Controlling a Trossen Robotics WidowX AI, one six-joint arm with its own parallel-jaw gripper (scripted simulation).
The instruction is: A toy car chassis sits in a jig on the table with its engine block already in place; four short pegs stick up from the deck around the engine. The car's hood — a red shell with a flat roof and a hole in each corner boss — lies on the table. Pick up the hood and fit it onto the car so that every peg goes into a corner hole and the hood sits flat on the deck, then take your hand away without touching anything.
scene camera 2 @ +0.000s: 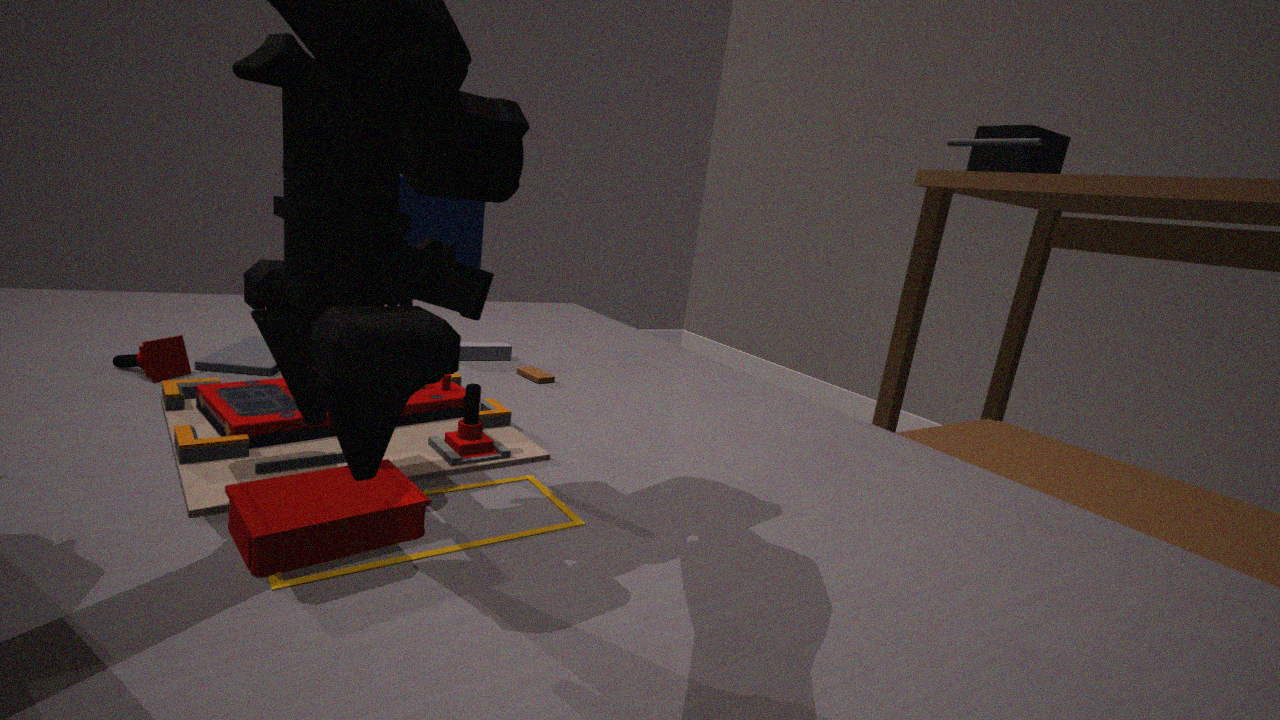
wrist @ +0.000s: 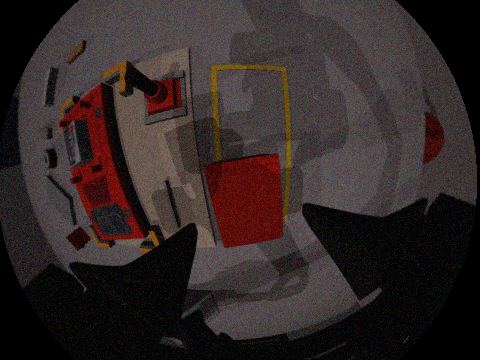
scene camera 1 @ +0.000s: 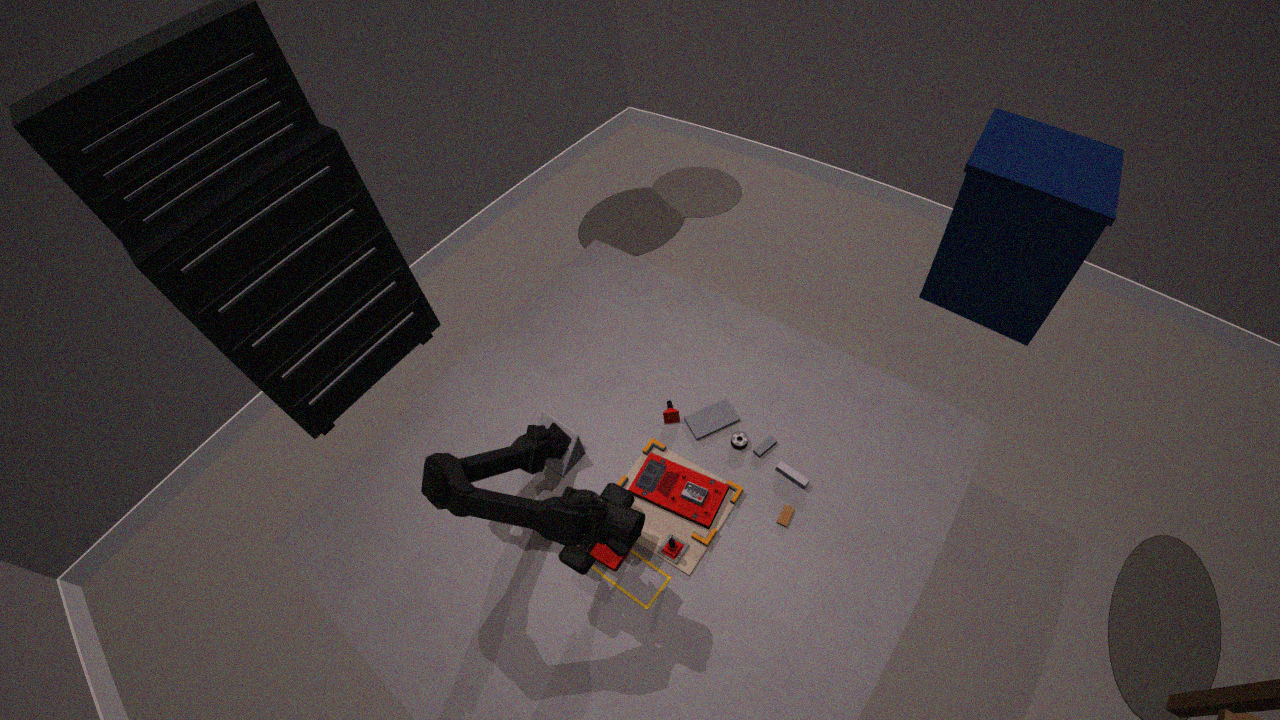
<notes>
My gripper (scene camera 2: 337, 449) is open and holds nothing. I also see a red hood (scene camera 2: 280, 524) and a pale baseplate (scene camera 2: 206, 462).
The red hood shows as well in the wrist view (wrist: 245, 191). My gripper is seen too in the wrist view (wrist: 250, 219) and in scene camera 1 (scene camera 1: 604, 540). The pale baseplate shows as well in the wrist view (wrist: 160, 150) and in scene camera 1 (scene camera 1: 660, 525).
</notes>
